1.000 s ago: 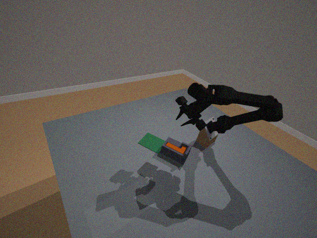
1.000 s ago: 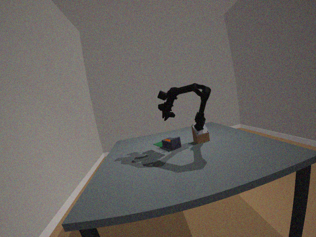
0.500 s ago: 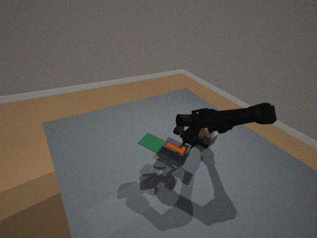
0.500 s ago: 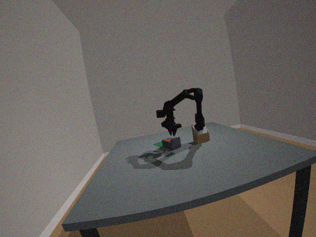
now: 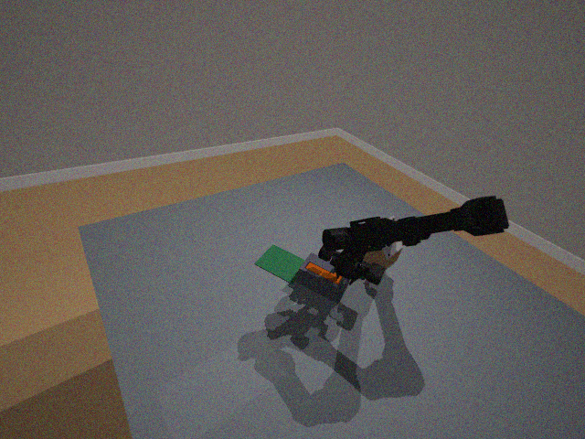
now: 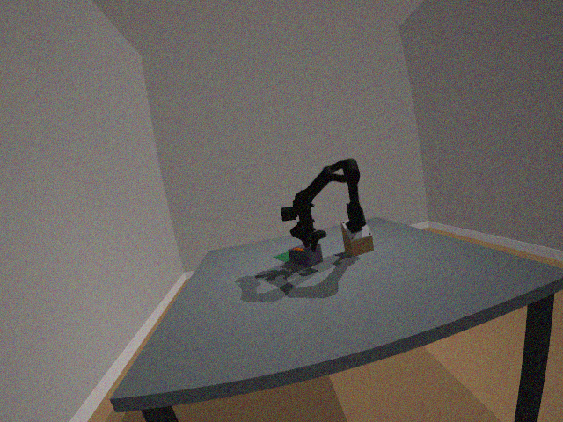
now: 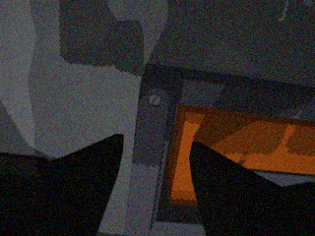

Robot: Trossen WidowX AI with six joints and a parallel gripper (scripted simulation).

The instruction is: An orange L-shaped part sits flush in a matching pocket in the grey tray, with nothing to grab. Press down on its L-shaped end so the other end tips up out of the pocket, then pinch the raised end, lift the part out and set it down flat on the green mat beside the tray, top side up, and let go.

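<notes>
Now: gripper tip 50 mm to the left of the orange L-shaped part and 20 mm above it. The rest, counted from my gripper tip: green mat: 50 mm ahead, 210 mm to the right, 80 mm below.
</notes>
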